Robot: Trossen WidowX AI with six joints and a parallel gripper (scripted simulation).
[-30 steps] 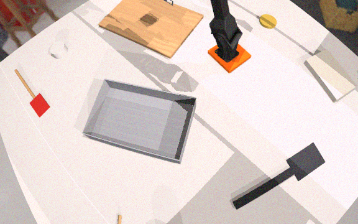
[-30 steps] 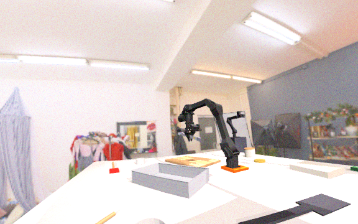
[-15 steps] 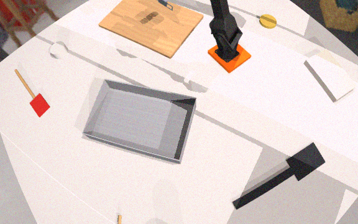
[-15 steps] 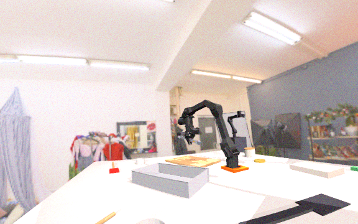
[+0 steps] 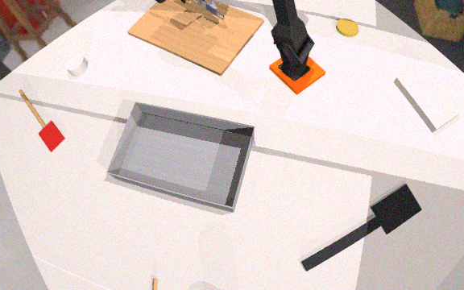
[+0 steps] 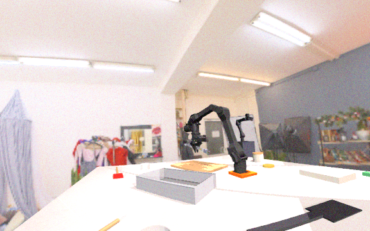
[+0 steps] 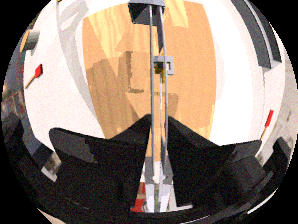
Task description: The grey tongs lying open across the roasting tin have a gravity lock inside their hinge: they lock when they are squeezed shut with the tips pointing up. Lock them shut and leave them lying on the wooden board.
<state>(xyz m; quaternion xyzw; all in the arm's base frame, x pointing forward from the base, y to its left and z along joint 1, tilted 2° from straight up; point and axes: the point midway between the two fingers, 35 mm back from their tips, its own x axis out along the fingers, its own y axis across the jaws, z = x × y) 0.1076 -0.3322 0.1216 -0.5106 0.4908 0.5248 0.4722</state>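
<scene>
Right now my gripper tip is 10 mm to the right of the wooden board and 100 mm above it. The rest, counted from my gripper tip: grey roasting tin: 270 mm ahead, 340 mm to the left, 70 mm below; white cylinder: 360 mm ahead, 130 mm to the right, 90 mm below; yellow disc: 360 mm behind, 320 mm to the left, 90 mm below.
</scene>
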